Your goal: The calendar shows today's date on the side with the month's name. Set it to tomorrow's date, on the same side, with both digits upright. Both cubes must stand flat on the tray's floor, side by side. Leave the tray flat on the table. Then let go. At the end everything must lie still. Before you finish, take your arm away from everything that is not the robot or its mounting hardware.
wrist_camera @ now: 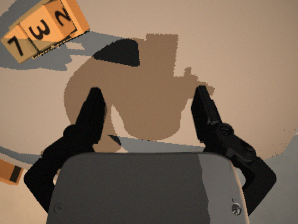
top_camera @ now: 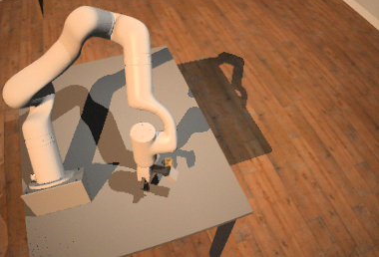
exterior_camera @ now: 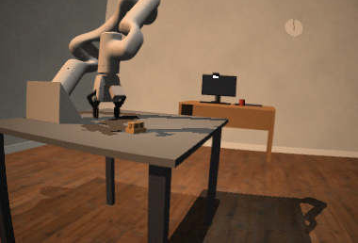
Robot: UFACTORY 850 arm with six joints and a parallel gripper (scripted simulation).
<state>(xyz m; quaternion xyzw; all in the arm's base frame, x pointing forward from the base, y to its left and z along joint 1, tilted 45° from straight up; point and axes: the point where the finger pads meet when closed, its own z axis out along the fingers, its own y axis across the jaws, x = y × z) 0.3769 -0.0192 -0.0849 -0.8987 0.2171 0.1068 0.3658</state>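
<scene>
My gripper is now 10 cm short of the orange cube, 4 cm to the right of it and 3 cm above it. Round my hand: calendar cube (11 cm ahead, 7 cm to the left, 3 cm below); then orange tray (10 cm ahead, 6 cm to the left, 5 cm below).
</scene>
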